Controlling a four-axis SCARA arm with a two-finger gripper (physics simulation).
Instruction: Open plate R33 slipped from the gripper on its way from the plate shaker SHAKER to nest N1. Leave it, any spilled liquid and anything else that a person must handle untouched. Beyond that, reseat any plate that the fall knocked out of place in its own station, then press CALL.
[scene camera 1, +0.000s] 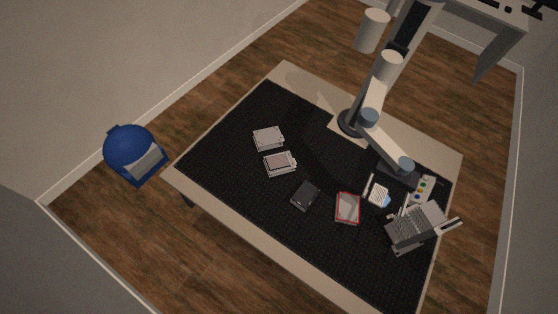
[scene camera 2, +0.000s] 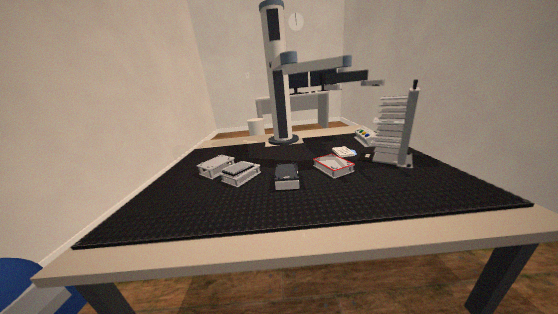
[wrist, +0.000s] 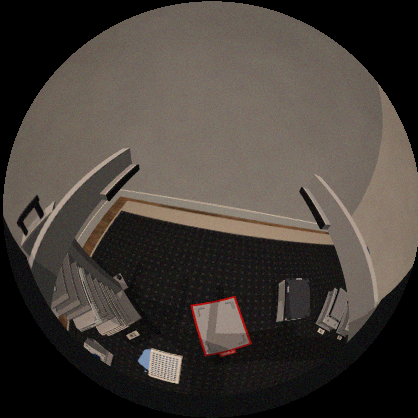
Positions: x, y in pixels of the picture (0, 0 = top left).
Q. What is the gripper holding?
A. Nothing.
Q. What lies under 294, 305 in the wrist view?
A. A dark box.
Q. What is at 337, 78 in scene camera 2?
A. The gripper.
